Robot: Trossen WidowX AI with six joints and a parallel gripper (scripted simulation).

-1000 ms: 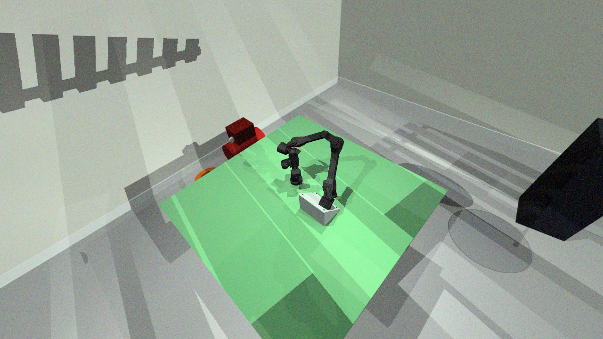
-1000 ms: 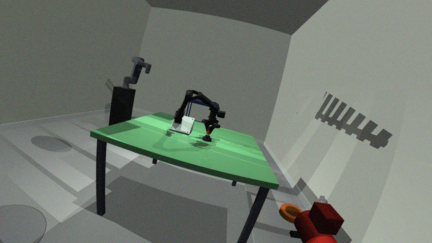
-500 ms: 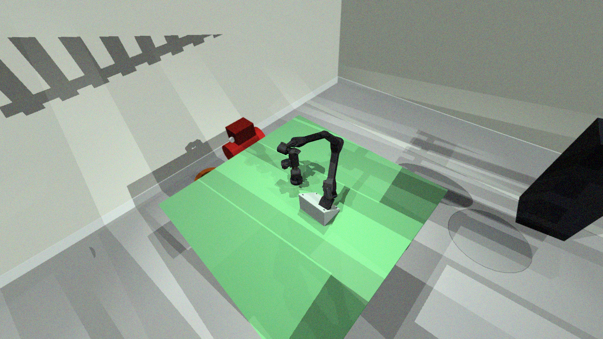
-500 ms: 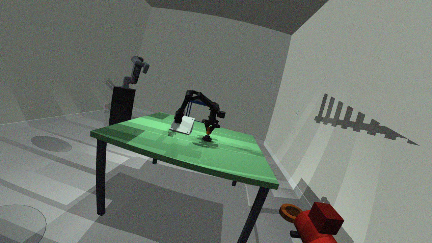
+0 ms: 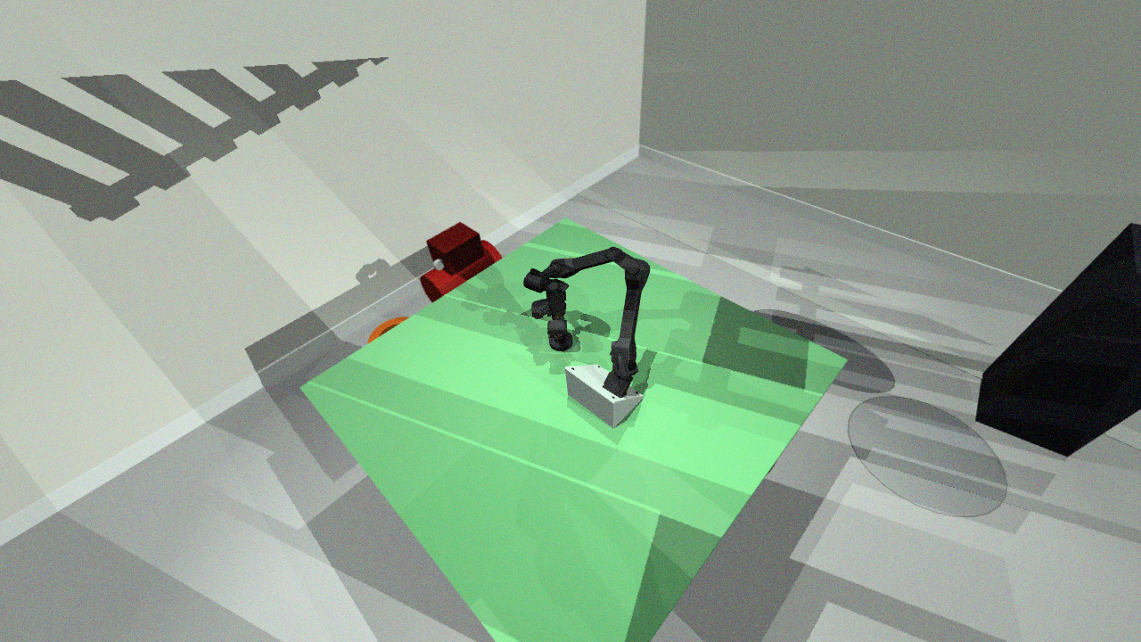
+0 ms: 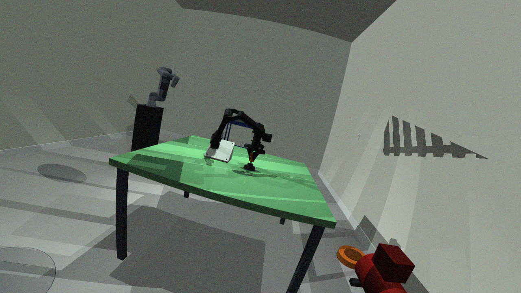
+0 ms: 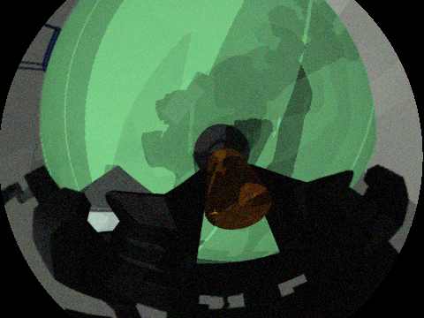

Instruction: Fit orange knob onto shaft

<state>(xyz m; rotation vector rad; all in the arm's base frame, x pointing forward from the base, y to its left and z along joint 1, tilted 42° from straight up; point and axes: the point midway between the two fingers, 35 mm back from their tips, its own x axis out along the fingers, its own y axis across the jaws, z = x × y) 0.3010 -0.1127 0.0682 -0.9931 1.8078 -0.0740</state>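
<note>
The orange knob lies 3 cm above my gripper tip. Round my gripper tip: dark round pedestal: 4 cm below.
</note>
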